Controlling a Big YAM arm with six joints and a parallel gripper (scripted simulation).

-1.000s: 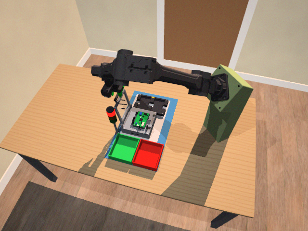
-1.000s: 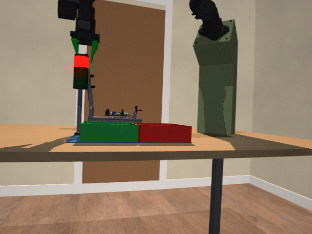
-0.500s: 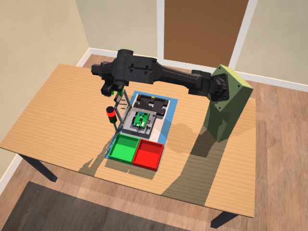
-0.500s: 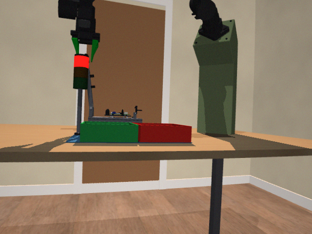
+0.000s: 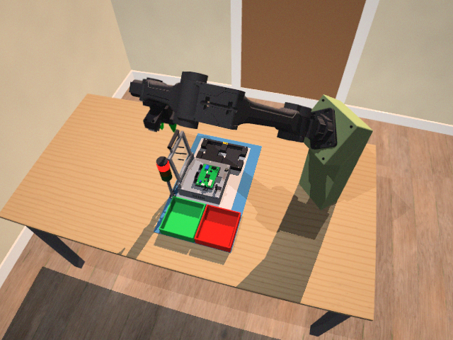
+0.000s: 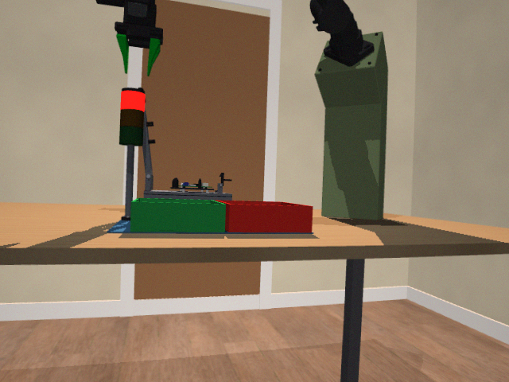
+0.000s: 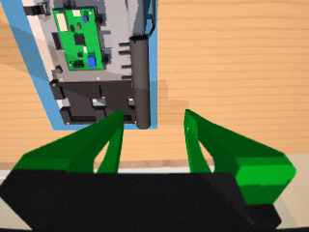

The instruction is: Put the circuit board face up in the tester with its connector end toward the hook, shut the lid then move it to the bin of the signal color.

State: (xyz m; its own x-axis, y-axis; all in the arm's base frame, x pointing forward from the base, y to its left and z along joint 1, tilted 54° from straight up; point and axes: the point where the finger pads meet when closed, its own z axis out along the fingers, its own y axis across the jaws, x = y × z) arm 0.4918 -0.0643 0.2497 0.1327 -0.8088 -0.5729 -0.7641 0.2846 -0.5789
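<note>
My hand is 250 mm above the green circuit board, 130 mm past it and 20 mm to the left of it. The rest, counted from my hand: latch hook 240 mm below, 210 mm behind, 20 mm to the left; tester plate 260 mm below, 130 mm behind, 20 mm to the right; tester lid 140 mm below, 20 mm behind.
</note>
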